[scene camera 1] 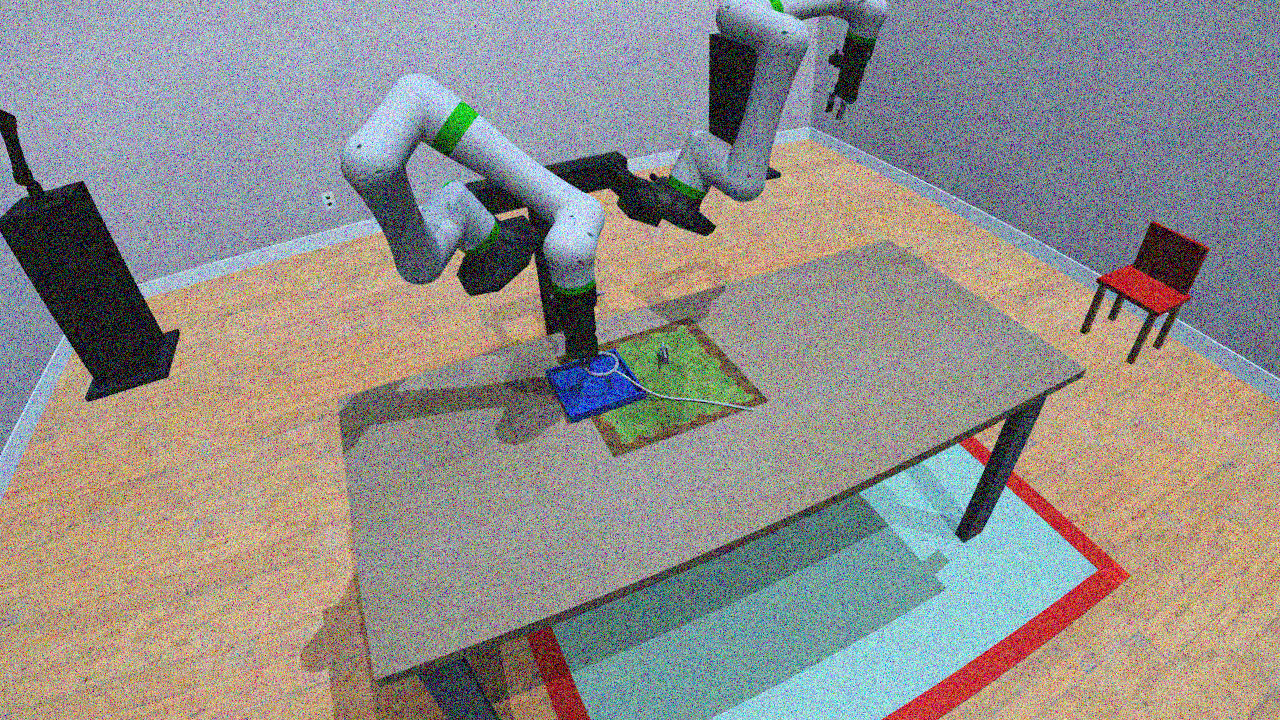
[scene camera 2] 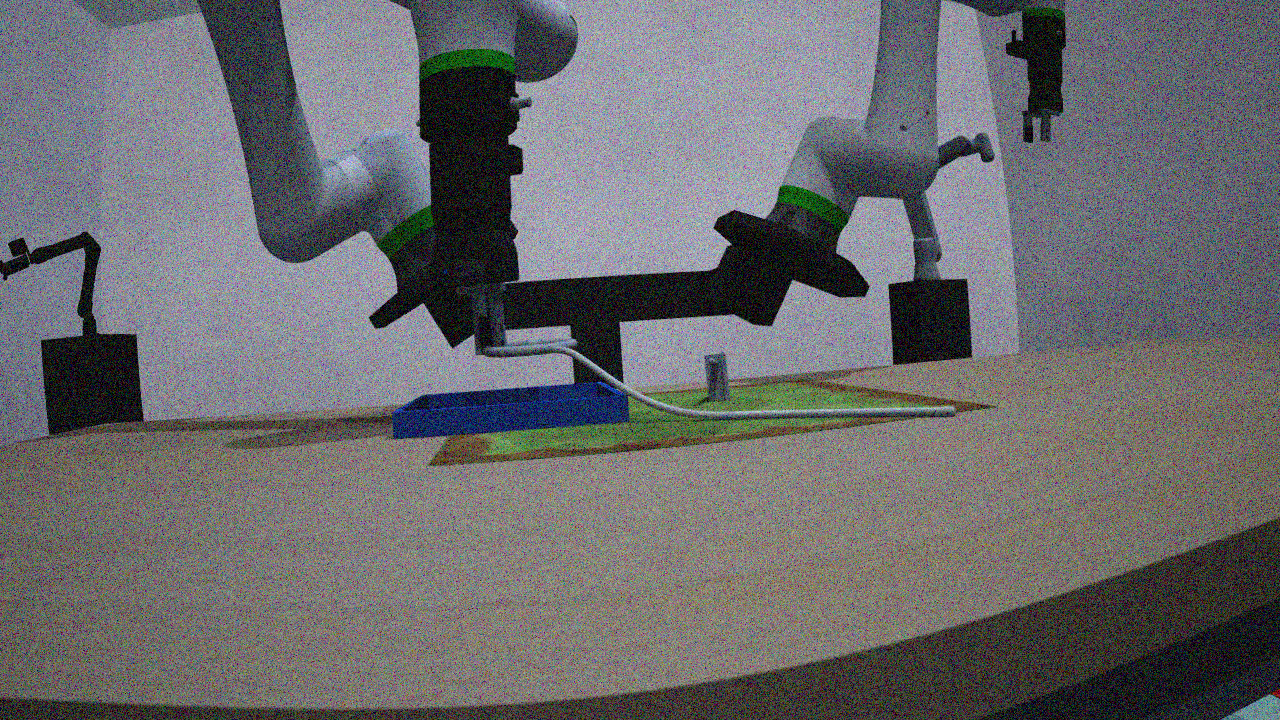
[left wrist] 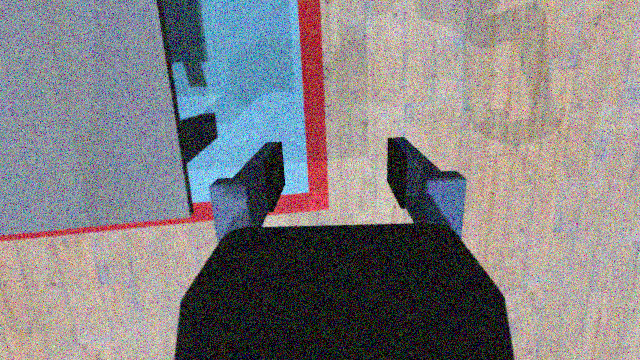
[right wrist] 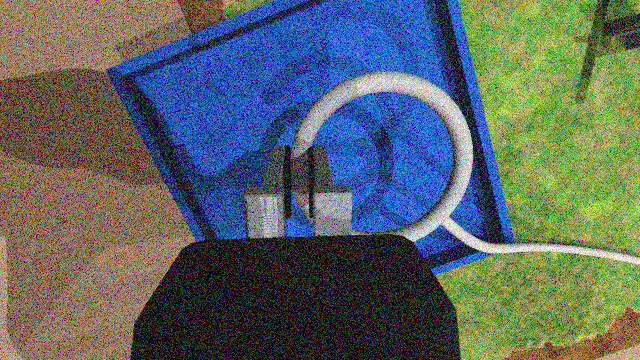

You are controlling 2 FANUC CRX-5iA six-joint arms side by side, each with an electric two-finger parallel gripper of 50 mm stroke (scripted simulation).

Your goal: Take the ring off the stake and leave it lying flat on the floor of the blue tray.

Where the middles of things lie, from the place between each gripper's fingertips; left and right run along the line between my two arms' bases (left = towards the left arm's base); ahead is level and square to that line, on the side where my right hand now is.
Labels:
I see the blue tray [scene camera 2: 567, 405] 70 mm below my right hand, 10 mm to the left of it and 10 mm ahead of it.
My left hand [scene camera 2: 1036, 141] is 1040 mm to the left of the blue tray, 440 mm short of it and 420 mm above it.

